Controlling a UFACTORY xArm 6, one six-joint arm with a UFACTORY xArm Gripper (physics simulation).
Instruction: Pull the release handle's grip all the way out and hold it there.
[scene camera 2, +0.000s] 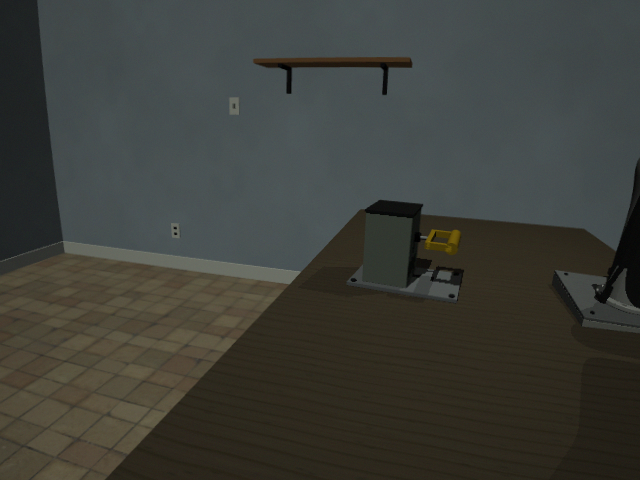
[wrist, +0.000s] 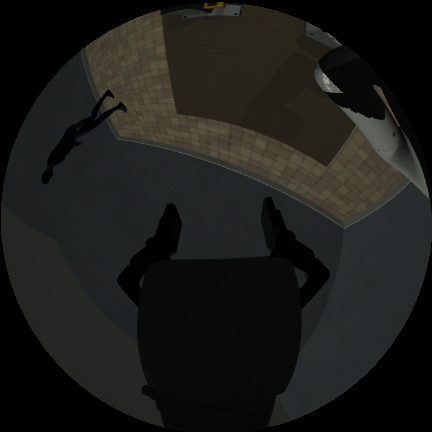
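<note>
The release handle's yellow grip (scene camera 2: 453, 241) (wrist: 214, 5) sticks out to the right of a grey-green box (scene camera 2: 388, 249) with a black top in the scene view, joined by a short thin rod. The box stands on a grey base plate (scene camera 2: 431, 292) (wrist: 231, 11) on the table. In the wrist view the grip and plate show at the top edge, cut off. My gripper (wrist: 219, 209) is open, with nothing between its fingers, and is well away from the grip. The gripper does not show in the scene view.
The dark wooden table (scene camera 2: 361, 372) (wrist: 225, 70) carries the arm's base plate (scene camera 2: 584, 299) at the right. A wooden shelf (scene camera 2: 332, 62) hangs on the wall. In the wrist view a person (wrist: 62, 145) is at the left beyond the table, and my arm's white link (wrist: 375, 132) is at the right.
</note>
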